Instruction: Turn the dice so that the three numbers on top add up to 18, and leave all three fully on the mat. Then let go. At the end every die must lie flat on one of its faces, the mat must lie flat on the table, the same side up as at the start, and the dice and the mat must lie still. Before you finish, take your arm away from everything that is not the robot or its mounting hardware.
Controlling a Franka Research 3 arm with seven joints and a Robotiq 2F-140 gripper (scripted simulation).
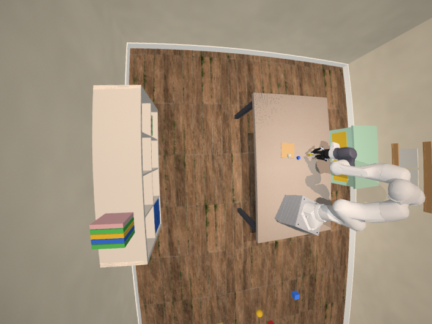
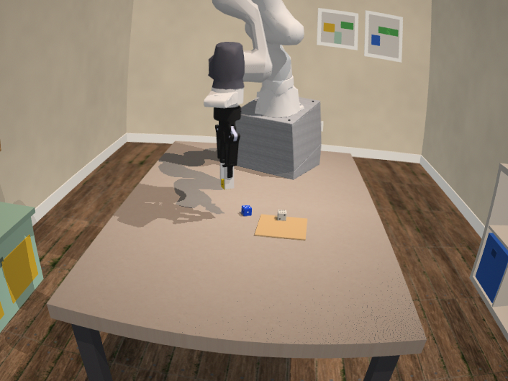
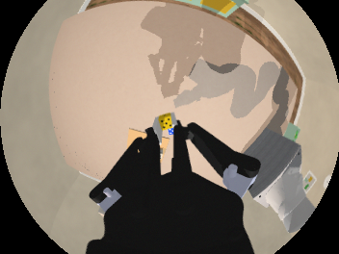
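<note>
Now: the yellow die 2 cm below my hand. Round my hand: blue die: 2 cm behind, 6 cm to the left, 12 cm below; white die: 2 cm ahead, 16 cm to the left, 11 cm below; mat: 7 cm ahead, 16 cm to the left, 13 cm below.
</note>
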